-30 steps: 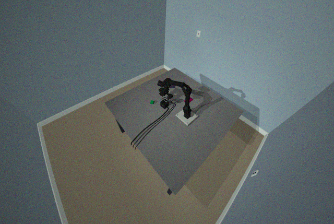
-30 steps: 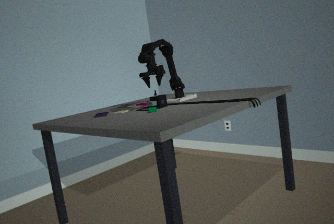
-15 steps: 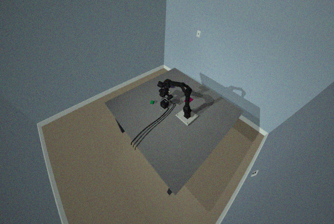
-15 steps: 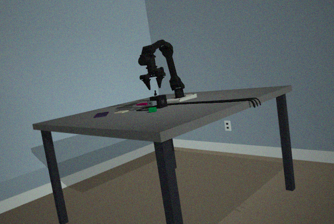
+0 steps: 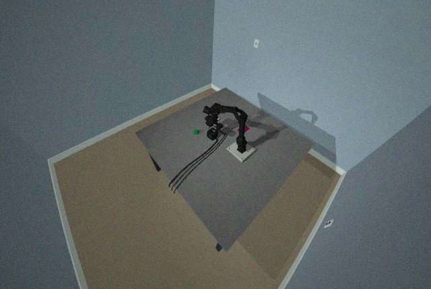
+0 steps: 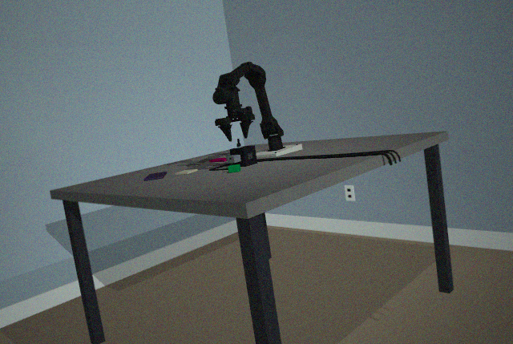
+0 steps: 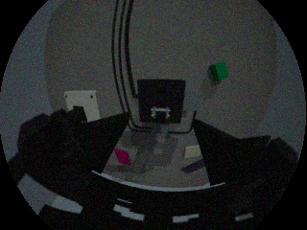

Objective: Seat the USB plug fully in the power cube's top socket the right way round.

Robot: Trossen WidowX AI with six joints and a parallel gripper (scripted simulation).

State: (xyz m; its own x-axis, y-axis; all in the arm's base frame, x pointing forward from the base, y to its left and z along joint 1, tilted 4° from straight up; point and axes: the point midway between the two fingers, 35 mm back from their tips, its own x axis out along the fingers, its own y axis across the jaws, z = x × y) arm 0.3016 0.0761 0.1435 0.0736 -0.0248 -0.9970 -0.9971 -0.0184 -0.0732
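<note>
Now: the USB plug 2 cm below my gripper tip. The rest, counted from my gripper tip: green block: 14 cm ahead, 10 cm to the left, 10 cm below.
</note>
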